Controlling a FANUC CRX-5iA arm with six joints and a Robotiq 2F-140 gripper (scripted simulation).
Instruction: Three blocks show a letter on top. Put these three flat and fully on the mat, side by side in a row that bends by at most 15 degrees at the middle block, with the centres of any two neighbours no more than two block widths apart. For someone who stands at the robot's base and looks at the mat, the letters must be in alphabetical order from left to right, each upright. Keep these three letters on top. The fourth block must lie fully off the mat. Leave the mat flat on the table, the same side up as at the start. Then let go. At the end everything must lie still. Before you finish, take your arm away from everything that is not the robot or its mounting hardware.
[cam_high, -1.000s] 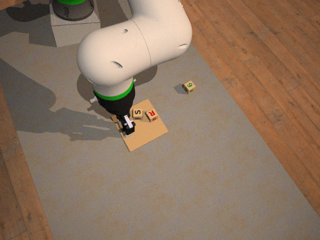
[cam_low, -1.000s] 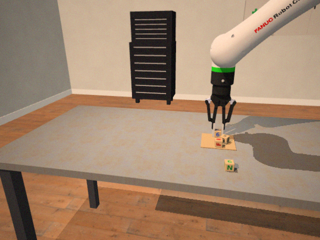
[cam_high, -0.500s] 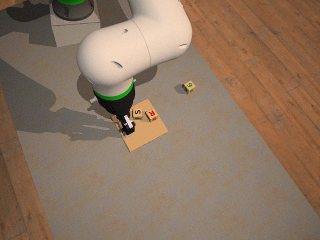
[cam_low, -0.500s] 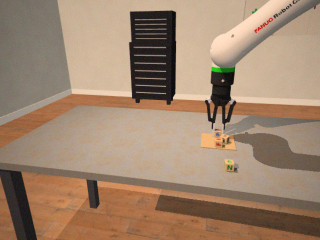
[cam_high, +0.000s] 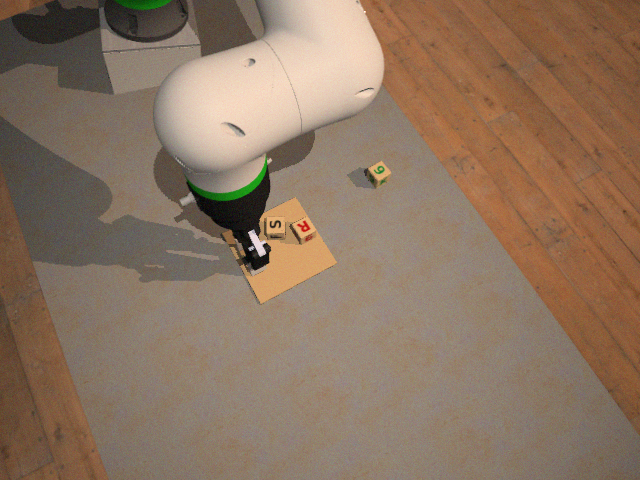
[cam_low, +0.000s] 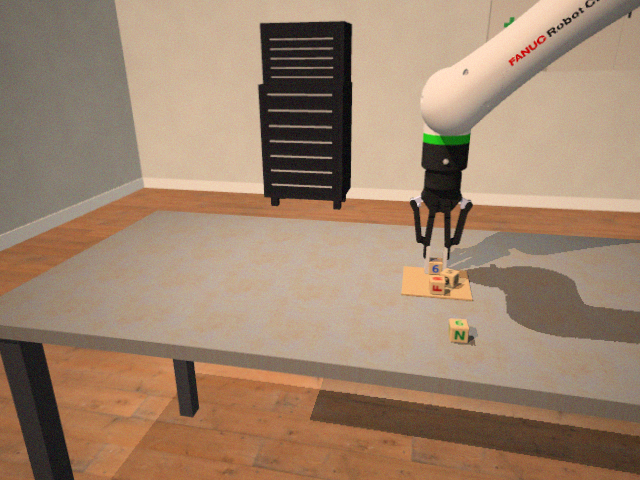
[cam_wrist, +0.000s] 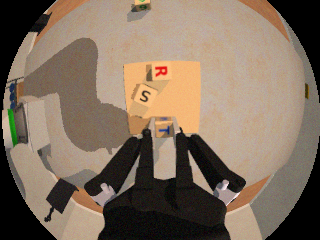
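The tan mat lies 5 cm to the left of my hand and 4 cm below it. From my hand the other things lie so: S block 6 cm to the left, 2 cm below, 2 cm behind; then green-marked block 26 cm to the left, 2 cm below, 1 cm behind.
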